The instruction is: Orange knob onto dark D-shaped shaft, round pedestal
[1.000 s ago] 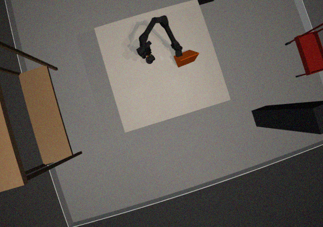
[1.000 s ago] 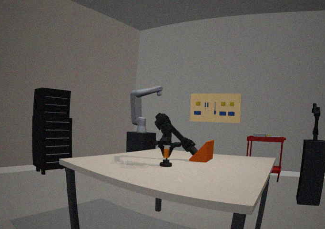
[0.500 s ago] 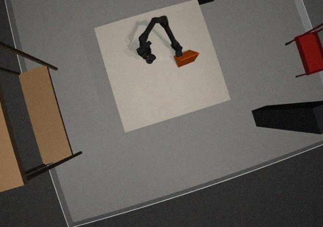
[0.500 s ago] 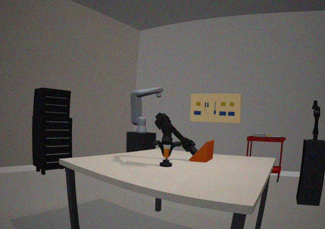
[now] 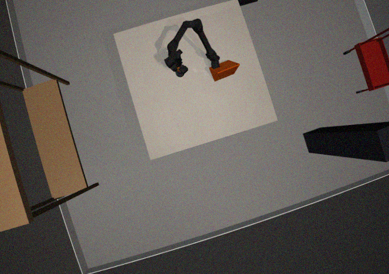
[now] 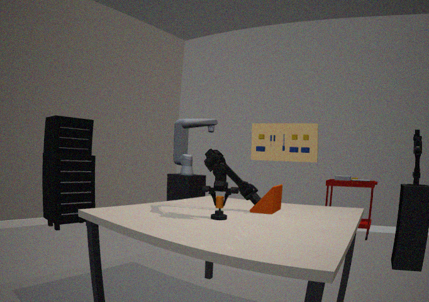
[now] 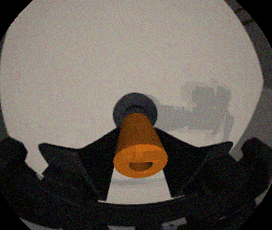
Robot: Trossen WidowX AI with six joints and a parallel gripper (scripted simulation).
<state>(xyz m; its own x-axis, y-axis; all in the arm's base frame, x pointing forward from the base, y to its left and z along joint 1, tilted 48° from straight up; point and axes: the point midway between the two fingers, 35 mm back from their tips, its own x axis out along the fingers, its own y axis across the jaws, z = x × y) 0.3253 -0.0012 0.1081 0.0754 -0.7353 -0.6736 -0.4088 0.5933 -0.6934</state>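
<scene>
My gripper tip is 2 cm below the orange knob. The rest, counted from my gripper tip: dark round pedestal 4 cm below.
</scene>
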